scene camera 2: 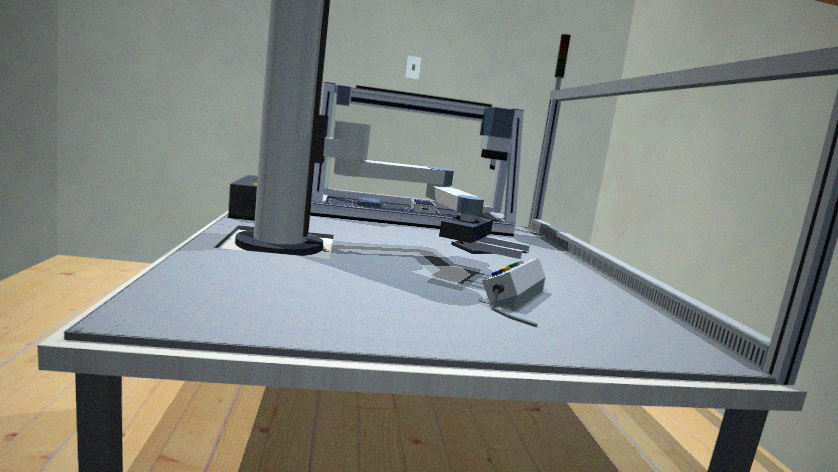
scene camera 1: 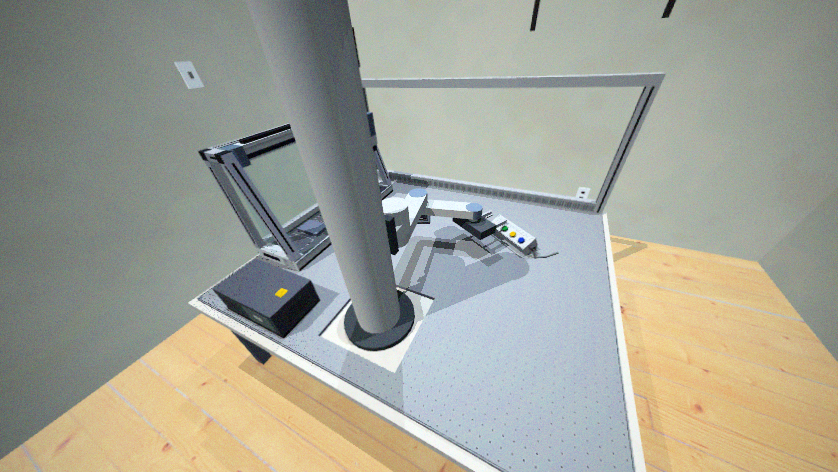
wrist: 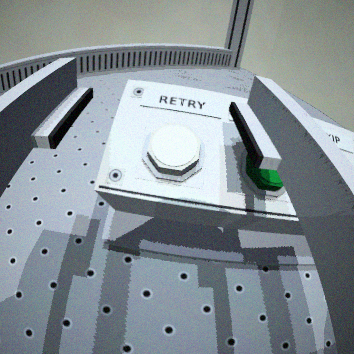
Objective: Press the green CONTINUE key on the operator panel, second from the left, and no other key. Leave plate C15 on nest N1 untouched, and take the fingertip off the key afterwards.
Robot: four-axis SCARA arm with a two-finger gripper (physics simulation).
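Places are measured from the arm's base along level axes (x down, y back, z left), in metres.
Pixels of known places: gripper, fingertip midpoint: (scene camera 2: 525,251) (scene camera 1: 498,216) (wrist: 162,80); arm's base, origin of the base link: (scene camera 2: 279,244) (scene camera 1: 380,317).
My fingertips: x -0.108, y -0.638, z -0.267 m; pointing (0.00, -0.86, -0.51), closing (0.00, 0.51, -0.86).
For each thing: its top centre in the pictures, then the offset to it from my fingertips. "*": a spot on its surface instead.
- operator panel, middle of its top: (wrist: 307,124) (scene camera 2: 518,262) (scene camera 1: 513,226) dy +0.040, dx +0.011, dz -0.076 m
- white RETRY key, middle of its top: (wrist: 176,130) dy +0.013, dx +0.021, dz -0.003 m
- cable, surface spot: (scene camera 2: 516,318) * dy +0.086, dx +0.091, dz -0.247 m
The operator panel (scene camera 1: 523,232) (scene camera 2: 524,281) (wrist: 122,135) is a white sloped box. Its green key (scene camera 1: 504,228) (wrist: 270,177) is second from the left, beside the white RETRY key (wrist: 175,145); yellow (scene camera 1: 512,233) and blue (scene camera 1: 520,240) keys follow. My gripper (scene camera 1: 497,216) (scene camera 2: 523,252) (wrist: 162,80) is shut with nothing between its fingers, though a gap stays between the pads. It is at the panel's white-key end. In the wrist view the right fingertip overlaps the upper part of the green key and hides the CONTINUE label; contact cannot be told. Plate C15 and nest N1 cannot be made out.
The arm's grey column (scene camera 1: 340,146) (scene camera 2: 287,117) stands on the table. A gantry frame (scene camera 2: 516,170) is at the far end, with a dark box (scene camera 1: 266,293) (scene camera 2: 242,199) near it. A guard frame (scene camera 1: 498,82) (scene camera 2: 697,76) runs along one edge. A cable (scene camera 1: 548,254) (scene camera 2: 516,318) leaves the panel.
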